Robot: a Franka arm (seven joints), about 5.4 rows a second.
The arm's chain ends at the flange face. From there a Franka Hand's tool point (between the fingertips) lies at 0.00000 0.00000 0.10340 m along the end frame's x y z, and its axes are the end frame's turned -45 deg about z.
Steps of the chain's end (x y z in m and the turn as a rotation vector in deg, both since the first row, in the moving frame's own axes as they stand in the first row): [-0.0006 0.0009 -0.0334 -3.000 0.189 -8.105]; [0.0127 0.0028 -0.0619 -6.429 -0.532 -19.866]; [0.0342 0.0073 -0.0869 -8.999 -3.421 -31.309]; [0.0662 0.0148 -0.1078 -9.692 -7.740 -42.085]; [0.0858 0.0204 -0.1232 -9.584 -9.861 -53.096]
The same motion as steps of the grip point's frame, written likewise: [-0.0043 0.0045 -0.0335 -2.255 -1.988 -8.105]; [-0.0004 0.0198 -0.0625 -4.170 -4.922 -19.866]; [0.0059 0.0403 -0.0883 -3.944 -8.782 -31.309]; [0.0171 0.0673 -0.1101 -1.380 -12.326 -42.085]; [0.0249 0.0854 -0.1260 0.196 -13.750 -53.096]
